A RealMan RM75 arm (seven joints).
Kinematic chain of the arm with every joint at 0, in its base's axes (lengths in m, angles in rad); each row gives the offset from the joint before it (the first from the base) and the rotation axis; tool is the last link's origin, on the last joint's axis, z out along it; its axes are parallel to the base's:
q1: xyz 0 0 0.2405 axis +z
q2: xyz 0 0 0 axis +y
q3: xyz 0 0 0.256 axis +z
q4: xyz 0 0 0 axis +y
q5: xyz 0 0 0.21 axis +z
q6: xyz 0 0 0 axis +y
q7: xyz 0 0 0.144 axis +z
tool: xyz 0 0 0
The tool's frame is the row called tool.
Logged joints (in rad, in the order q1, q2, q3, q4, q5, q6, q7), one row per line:
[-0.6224, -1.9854, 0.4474, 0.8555, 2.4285, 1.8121, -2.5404]
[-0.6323, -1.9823, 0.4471, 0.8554, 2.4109, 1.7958, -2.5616]
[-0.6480, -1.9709, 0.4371, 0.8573, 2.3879, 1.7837, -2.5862]
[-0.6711, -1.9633, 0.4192, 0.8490, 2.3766, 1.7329, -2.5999]
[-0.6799, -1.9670, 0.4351, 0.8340, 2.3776, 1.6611, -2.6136]
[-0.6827, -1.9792, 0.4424, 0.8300, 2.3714, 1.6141, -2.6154]
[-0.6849, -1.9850, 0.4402, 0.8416, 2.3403, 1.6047, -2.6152]
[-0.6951, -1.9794, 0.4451, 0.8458, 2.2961, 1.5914, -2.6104]
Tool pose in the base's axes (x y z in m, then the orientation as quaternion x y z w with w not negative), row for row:
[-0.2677, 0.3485, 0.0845, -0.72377, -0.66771, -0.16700, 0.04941]
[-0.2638, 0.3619, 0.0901, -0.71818, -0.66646, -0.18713, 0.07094]
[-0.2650, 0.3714, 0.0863, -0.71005, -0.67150, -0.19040, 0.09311]
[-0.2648, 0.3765, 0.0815, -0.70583, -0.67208, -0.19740, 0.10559]
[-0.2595, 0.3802, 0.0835, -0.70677, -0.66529, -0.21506, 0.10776]
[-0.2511, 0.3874, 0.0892, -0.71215, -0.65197, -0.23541, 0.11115]
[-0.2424, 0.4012, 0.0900, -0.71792, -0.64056, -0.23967, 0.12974]
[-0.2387, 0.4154, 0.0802, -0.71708, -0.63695, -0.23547, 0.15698]
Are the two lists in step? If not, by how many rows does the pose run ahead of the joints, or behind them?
The pose runs 2 rows ahead of the joints: the pose in row i belongs to the joints in row i + 2.
